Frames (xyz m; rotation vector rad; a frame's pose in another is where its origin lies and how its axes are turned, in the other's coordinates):
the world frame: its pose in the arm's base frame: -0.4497 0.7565 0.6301 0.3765 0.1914 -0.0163
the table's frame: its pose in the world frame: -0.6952 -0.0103 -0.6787 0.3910 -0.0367 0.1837
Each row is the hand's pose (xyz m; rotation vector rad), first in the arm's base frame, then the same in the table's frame.
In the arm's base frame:
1: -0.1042 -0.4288 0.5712 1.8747 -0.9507 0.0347
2: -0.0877 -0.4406 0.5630 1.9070 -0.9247 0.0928
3: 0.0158 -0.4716 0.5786 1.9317 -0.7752 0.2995
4: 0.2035 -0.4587 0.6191 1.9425 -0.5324 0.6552
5: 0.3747 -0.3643 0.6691 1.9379 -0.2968 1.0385
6: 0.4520 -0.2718 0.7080 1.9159 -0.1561 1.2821
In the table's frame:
1: 0.8969 -0.7625 1.4564 1.1003 -0.9467 0.3891
2: 0.9119 -0.7777 1.4612 1.1278 -0.9030 0.4299
3: 1.0083 -0.7954 1.5092 1.1356 -0.7059 0.5489
4: 1.1931 -0.7701 1.5567 1.1366 -0.3796 0.7575
5: 1.3735 -0.6797 1.5518 1.1471 -0.0493 0.9908
6: 1.4615 -0.5923 1.5265 1.1481 0.1534 1.1416

